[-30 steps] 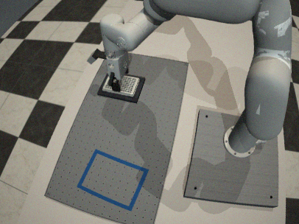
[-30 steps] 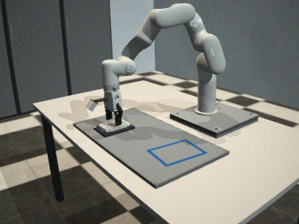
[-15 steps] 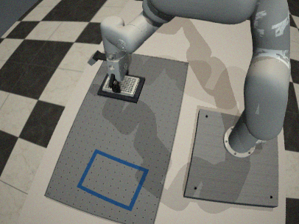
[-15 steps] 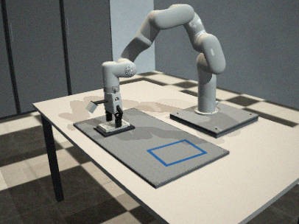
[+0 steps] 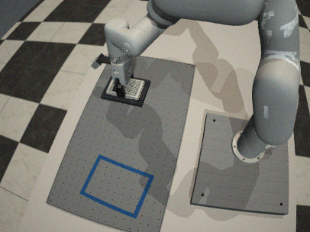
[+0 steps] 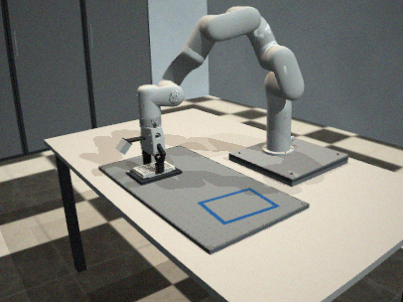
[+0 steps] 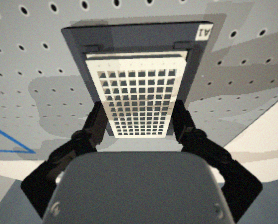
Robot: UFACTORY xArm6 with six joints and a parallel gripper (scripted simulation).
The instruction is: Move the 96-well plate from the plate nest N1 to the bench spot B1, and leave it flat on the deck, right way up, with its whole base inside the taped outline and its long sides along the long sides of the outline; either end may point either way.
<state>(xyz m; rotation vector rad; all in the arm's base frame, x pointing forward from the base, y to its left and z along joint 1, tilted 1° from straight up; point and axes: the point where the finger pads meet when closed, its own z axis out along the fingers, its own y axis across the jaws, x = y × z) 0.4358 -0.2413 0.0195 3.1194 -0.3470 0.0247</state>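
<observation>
The white 96-well plate is 10 mm below my hand. Round my hand: black plate nest N1 (20 mm below).
</observation>
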